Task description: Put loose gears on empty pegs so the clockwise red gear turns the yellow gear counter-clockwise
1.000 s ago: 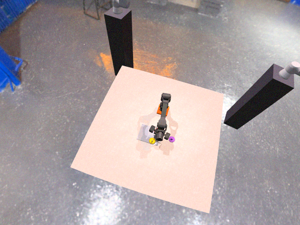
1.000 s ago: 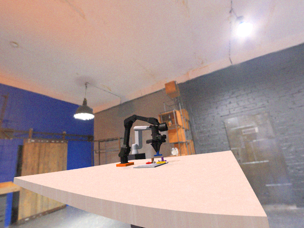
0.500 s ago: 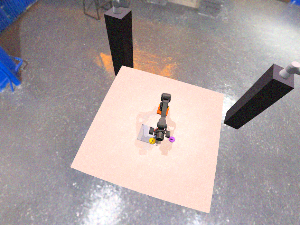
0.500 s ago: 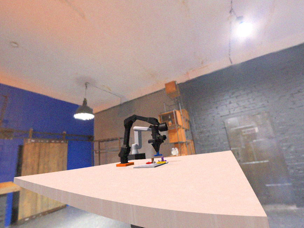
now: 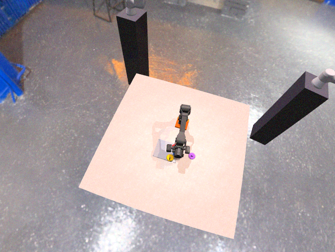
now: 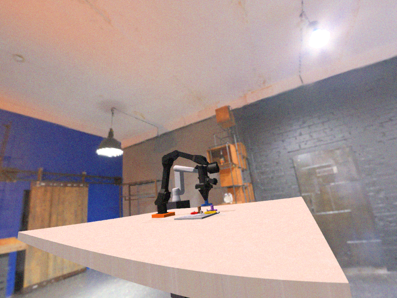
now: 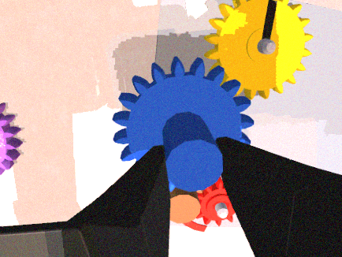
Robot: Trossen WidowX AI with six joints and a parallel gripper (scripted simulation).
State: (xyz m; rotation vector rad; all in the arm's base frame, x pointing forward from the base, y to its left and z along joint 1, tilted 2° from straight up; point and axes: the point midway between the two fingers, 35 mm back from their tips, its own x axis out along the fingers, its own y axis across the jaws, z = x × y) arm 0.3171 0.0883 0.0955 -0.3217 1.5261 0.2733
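Now: gripper tip 50 mm past the brown gear, 10 mm to the left of it and 50 mm above it. Round my gripper tip: blue gear (10 mm below); yellow gear (50 mm ahead, 40 mm to the right, 60 mm below); red gear (60 mm behind, 50 mm to the right, 60 mm below).
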